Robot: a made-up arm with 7 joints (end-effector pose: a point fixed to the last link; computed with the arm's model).
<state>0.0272 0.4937 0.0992 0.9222 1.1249 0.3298 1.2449</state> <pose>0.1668 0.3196 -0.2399 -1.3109 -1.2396 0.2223</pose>
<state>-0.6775 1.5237 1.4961 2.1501 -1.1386 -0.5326 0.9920</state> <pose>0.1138 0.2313 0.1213 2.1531 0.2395 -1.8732</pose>
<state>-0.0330 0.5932 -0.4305 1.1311 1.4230 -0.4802 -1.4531</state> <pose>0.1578 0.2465 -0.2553 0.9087 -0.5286 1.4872</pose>
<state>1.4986 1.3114 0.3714 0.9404 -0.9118 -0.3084 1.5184</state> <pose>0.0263 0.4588 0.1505 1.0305 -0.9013 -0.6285</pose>
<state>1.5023 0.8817 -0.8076 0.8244 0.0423 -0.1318 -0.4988</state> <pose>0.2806 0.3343 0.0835 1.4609 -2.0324 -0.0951</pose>
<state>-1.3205 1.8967 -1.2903 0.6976 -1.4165 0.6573 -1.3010</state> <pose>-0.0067 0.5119 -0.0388 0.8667 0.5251 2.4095</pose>
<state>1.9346 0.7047 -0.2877 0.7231 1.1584 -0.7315 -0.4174</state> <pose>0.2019 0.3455 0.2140 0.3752 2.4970 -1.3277</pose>
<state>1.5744 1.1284 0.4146 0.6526 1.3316 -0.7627 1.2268</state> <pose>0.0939 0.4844 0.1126 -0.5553 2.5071 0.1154</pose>
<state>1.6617 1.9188 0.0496 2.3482 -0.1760 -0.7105 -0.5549</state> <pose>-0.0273 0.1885 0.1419 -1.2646 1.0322 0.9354</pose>
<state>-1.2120 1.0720 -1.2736 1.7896 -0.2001 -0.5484 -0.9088</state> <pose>-0.1886 0.1853 -0.1324 -0.5134 -0.6071 -0.5517</pose>
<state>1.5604 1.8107 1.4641 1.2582 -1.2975 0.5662 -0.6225</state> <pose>-0.2391 0.3442 0.0230 -1.3862 -0.3877 -2.3804</pose>
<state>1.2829 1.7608 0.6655 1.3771 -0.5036 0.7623 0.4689</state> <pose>-0.1077 0.3461 0.1945 1.8584 -1.4322 1.0481</pose>
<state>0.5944 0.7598 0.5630 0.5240 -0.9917 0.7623 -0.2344</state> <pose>0.1876 0.4425 -0.1249 1.4418 -0.0273 0.2760</pose>
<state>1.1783 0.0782 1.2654 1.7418 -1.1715 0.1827 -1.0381</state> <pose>0.1286 0.3694 0.0115 2.0812 -0.6513 2.0355</pose>
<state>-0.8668 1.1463 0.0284 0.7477 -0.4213 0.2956 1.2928</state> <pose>-0.0064 0.4560 -0.1856 -0.1617 1.0124 -0.5363</pose>
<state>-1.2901 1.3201 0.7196 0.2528 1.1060 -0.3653 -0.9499</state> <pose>-0.0442 0.5266 -0.0523 2.3246 -0.5629 0.6080</pose>
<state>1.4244 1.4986 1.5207 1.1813 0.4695 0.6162 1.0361</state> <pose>-0.1656 0.4235 0.0339 -0.5723 2.8509 -0.1706</pose>
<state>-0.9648 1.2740 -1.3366 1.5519 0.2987 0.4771 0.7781</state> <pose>-0.1681 0.2730 -0.1735 -1.0152 1.3335 -0.8145</pose>
